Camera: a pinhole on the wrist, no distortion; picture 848 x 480 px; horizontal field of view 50.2 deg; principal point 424.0 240.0 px. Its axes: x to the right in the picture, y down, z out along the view. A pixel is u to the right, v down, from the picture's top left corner.
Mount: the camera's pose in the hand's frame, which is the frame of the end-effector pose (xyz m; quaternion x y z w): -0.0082 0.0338 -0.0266 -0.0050 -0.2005 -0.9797 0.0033
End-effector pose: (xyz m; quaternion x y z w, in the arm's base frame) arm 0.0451 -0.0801 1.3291 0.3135 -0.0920 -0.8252 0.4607
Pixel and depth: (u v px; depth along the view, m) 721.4 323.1 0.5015
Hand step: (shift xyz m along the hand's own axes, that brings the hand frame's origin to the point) -0.1683 0.1878 0.4545
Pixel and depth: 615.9 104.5 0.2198
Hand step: -0.0532 0.1502 0.1631
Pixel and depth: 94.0 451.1 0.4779
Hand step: 0.1710 0.1198 0.4547
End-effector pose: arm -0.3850 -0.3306 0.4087 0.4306 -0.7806 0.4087 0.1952
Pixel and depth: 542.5 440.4 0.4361
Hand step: -0.0608 0.1161 0.4130
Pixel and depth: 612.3 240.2 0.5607
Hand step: -0.1201 0.2535 0.4903
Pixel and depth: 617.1 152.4 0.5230
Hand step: -0.1158 0.2853 0.4357
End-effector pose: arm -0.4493 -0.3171 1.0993 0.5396 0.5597 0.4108 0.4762
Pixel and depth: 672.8 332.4 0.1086
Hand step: -0.0370 0.0661 0.0780
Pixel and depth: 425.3 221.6 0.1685
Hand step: -0.0070 0.1031 0.1270
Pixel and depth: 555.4 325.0 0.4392
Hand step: -0.0679 0.1681 0.3942
